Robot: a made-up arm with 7 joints.
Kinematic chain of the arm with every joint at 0, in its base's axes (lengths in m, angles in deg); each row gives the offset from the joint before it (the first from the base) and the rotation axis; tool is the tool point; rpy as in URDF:
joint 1: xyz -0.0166 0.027 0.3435 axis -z
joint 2: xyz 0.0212 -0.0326 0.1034 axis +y
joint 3: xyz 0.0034 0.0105 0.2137 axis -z
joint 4: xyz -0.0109 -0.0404 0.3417 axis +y
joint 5: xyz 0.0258 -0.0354 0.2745 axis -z
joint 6: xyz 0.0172 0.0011 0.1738 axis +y
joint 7: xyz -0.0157 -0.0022 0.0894 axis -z
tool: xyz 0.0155 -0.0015 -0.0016 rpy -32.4 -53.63 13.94
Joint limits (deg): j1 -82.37..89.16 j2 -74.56..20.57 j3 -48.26..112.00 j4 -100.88..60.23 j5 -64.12..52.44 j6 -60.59..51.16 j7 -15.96..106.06
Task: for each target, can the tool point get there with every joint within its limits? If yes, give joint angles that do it. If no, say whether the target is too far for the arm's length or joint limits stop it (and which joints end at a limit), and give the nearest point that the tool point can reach.
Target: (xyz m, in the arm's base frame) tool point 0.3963 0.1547 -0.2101
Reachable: no: joint limits stop it (at a limit: joint 1, joint 2, joint 4, joint 7) | nearest point 0.2330 0.5424 0.1501 | short by 0.554 m
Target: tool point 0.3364 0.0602 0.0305
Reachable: no: joint limits stop it (at a limit: joint 1, joint 2, joint 4, joint 7) | nearest point 0.2756 0.5114 0.2180 | short by 0.492 m
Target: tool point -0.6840 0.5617 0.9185
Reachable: yes | joints 41.44 -36.17 7.42 -54.86 -34.29 -1.62 18.16
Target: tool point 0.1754 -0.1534 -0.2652
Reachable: no: joint limits stop it (at a limit: joint 1, joint 2, joint 4, joint 7) | nearest point 0.0631 -0.5146 0.0895 | short by 0.519 m
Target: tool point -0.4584 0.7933 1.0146
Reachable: yes | joints 71.40 -63.53 31.42 20.29 22.88 -27.11 17.76
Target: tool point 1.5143 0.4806 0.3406
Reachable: no: too far | nearest point 0.5064 0.5195 0.5071 | short by 1.022 m
